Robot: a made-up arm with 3 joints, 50 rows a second.
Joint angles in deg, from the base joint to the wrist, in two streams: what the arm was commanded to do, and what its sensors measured. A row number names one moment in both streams.
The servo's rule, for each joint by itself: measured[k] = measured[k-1] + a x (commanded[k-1-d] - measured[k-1]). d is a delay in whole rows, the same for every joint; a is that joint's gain. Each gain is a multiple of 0.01, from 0.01 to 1. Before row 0 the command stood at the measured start. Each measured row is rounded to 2 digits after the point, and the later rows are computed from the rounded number. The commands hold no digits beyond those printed.
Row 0, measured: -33.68 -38.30 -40.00
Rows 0 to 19, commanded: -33.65 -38.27 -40.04; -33.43 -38.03 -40.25; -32.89 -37.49 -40.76; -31.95 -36.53 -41.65; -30.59 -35.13 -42.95; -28.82 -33.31 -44.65; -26.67 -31.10 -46.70; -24.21 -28.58 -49.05; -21.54 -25.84 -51.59; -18.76 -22.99 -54.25; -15.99 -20.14 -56.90; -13.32 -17.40 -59.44; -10.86 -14.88 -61.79; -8.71 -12.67 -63.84; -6.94 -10.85 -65.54; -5.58 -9.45 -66.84; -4.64 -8.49 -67.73; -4.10 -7.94 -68.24; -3.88 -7.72 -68.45; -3.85 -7.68 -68.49
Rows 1 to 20, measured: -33.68 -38.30 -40.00; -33.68 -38.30 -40.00; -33.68 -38.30 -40.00; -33.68 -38.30 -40.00; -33.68 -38.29 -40.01; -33.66 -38.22 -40.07; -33.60 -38.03 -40.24; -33.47 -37.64 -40.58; -33.24 -36.99 -41.15; -32.89 -36.03 -41.99; -32.39 -34.75 -43.12; -31.74 -33.15 -44.54; -30.92 -31.25 -46.23; -29.95 -29.10 -48.15; -28.83 -26.77 -50.25; -27.59 -24.33 -52.46; -26.25 -21.87 -54.70; -24.85 -19.48 -56.89; -23.42 -17.24 -58.97; -21.99 -15.21 -60.86
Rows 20 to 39, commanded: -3.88 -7.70 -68.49; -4.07 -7.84 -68.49; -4.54 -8.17 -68.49; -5.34 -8.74 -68.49; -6.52 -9.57 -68.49; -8.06 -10.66 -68.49; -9.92 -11.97 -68.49; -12.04 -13.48 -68.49; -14.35 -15.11 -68.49; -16.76 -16.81 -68.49; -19.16 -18.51 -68.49; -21.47 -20.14 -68.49; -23.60 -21.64 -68.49; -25.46 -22.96 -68.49; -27.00 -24.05 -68.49; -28.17 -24.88 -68.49; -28.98 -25.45 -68.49; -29.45 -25.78 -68.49; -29.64 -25.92 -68.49; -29.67 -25.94 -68.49
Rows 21 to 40, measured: -20.60 -13.46 -62.51; -19.28 -12.02 -63.89; -18.05 -10.90 -64.98; -16.91 -10.06 -65.82; -15.87 -9.45 -66.46; -14.93 -9.03 -66.95; -14.10 -8.81 -67.32; -13.40 -8.79 -67.60; -12.85 -8.99 -67.81; -12.47 -9.42 -67.97; -12.27 -10.08 -68.09; -12.25 -10.96 -68.19; -12.42 -12.04 -68.26; -12.77 -13.28 -68.32; -13.28 -14.64 -68.36; -13.94 -16.07 -68.39; -14.71 -17.52 -68.41; -15.57 -18.93 -68.43; -16.48 -20.26 -68.44; -17.42 -21.46 -68.45
